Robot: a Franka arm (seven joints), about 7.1 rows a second.
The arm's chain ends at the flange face. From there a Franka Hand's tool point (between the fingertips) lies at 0.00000 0.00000 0.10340 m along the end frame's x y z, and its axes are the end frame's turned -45 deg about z.
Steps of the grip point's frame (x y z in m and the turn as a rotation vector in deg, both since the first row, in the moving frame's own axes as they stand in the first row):
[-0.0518, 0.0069, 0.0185, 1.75, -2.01, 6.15]
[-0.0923, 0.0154, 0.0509, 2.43, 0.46, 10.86]
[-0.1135, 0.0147, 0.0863, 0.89, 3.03, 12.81]
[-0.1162, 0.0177, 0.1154, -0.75, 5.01, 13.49]
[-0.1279, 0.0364, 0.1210, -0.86, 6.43, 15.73]
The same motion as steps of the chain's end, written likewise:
[-0.0269, 0.0414, 0.0186, -0.18, -2.66, 6.15]
[-0.0522, 0.0801, 0.0510, 2.04, -1.39, 10.86]
[-0.0731, 0.0953, 0.0865, 2.77, 1.51, 12.81]
[-0.0776, 0.0992, 0.1158, 3.01, 4.07, 13.49]
[-0.0748, 0.1219, 0.1217, 3.94, 5.15, 15.73]

